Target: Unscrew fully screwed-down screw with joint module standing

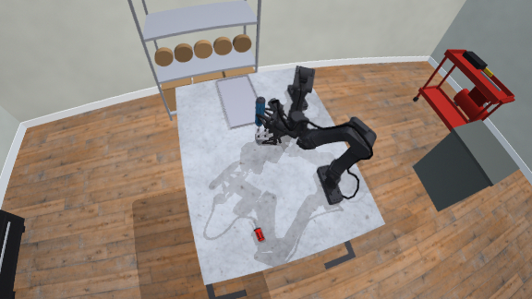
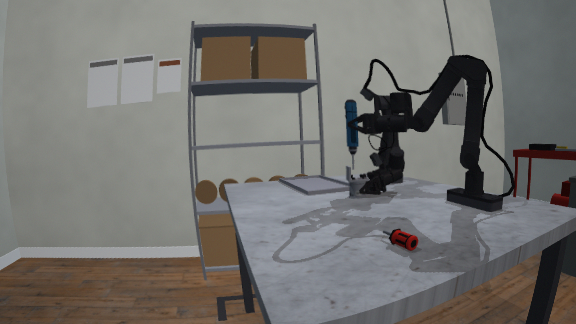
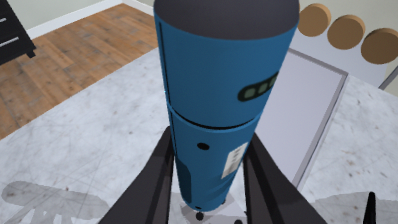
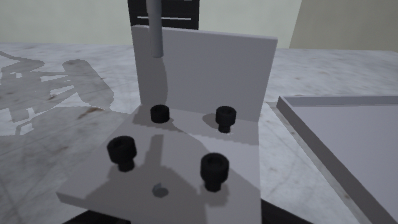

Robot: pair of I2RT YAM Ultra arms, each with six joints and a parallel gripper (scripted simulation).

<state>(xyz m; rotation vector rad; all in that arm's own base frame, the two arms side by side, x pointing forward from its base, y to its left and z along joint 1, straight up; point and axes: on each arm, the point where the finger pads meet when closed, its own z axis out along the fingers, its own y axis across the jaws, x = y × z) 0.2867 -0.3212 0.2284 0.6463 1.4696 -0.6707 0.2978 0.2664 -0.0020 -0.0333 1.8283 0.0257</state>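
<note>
The joint module is right at my right hand. Also, from my right hand: screw (4 cm above, 2 cm ahead, 1 cm to the left); then grey bracket (5 cm above); then bit (10 cm above, 2 cm ahead, 1 cm to the left).
</note>
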